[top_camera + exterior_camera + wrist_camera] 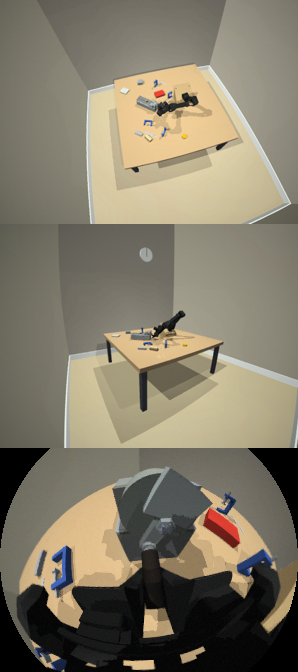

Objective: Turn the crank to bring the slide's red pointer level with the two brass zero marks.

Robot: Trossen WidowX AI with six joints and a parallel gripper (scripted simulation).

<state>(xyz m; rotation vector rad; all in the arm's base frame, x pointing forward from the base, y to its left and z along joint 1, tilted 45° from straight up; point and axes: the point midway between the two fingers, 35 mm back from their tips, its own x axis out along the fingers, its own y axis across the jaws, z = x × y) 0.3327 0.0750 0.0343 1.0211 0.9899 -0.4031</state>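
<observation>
Now: the dark crank handle 1 cm behind my gripper tip, 1 cm to the left of it and 3 cm above it. Round my gripper tip: red pointer (11 cm ahead, 12 cm to the right, 5 cm above); then tan block (19 cm ahead, 32 cm to the left, 2 cm below); then yellow disc (19 cm behind, 40 cm to the left, 3 cm below).
</observation>
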